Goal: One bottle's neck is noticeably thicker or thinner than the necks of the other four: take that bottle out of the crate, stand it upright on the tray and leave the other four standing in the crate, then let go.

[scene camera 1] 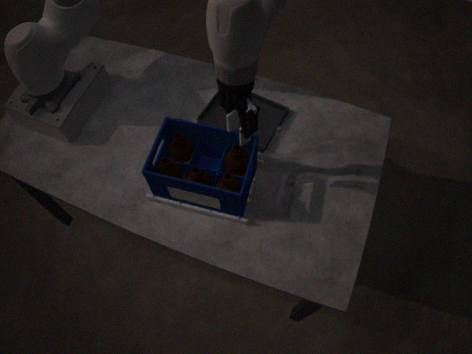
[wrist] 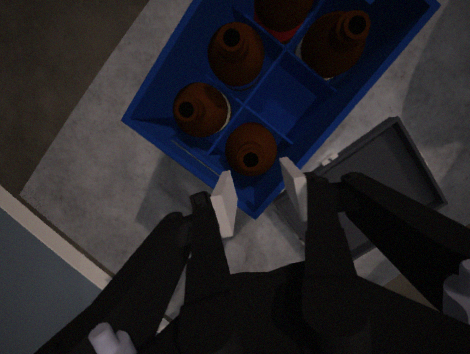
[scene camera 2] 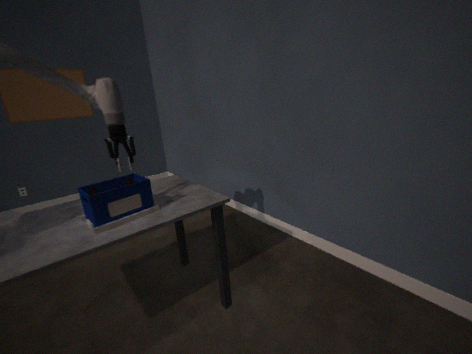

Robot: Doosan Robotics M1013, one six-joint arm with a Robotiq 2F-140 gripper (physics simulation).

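Places are measured from the arm's base along level axes (x down, y ahead, z right), in centimetres.
Where they show: gripper, fingertip midpoint: [scene camera 1: 238, 135] [wrist: 257, 179] [scene camera 2: 126, 170]; arm's base, origin of the base link: [scene camera 1: 50, 88].
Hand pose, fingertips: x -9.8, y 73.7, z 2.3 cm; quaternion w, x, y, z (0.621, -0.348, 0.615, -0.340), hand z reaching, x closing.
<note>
Things, the pixels of their top centre, and the offset from my fingertips. "spot": a spot on its surface instead. Level surfaces: height alone.
- blue crate, middle of its top: [wrist: 268, 64] [scene camera 1: 200, 153] [scene camera 2: 114, 183] dz +6.8, dx +3.4, dy -8.3 cm
- left row, surface spot: [wrist: 236, 57] spot: dz +9.9, dx +5.7, dy -6.8 cm
- top, surface spot: [wrist: 283, 12] spot: dz +10.1, dx +9.3, dy -14.5 cm
- grey table, its level: dx +20.9 cm
The blue crate [scene camera 1: 159, 185] [scene camera 2: 95, 210] [wrist: 165, 80] holds five upright brown bottles. In the wrist view they are a near corner bottle [wrist: 252, 140], a left one [wrist: 202, 110], one in the middle of the left row [wrist: 236, 57], one at the upper right [wrist: 330, 47] and one cut off at the top [wrist: 283, 12]. The middle compartment on the tray side is empty. I cannot tell the odd neck. My gripper [scene camera 1: 238, 131] [scene camera 2: 125, 166] [wrist: 257, 179] is open and empty, above the crate's tray-side corner, close to the corner bottle. The dark tray [scene camera 1: 272, 115] [wrist: 395, 170] has no bottle in view.
The crate stands on the grey table [scene camera 1: 300, 260] [scene camera 2: 40, 245], with white strips [scene camera 1: 200, 208] along its base. The tray lies beside the crate, partly hidden by the gripper. The arm's base block [scene camera 1: 75, 112] is at the table's far left in scene camera 1.
</note>
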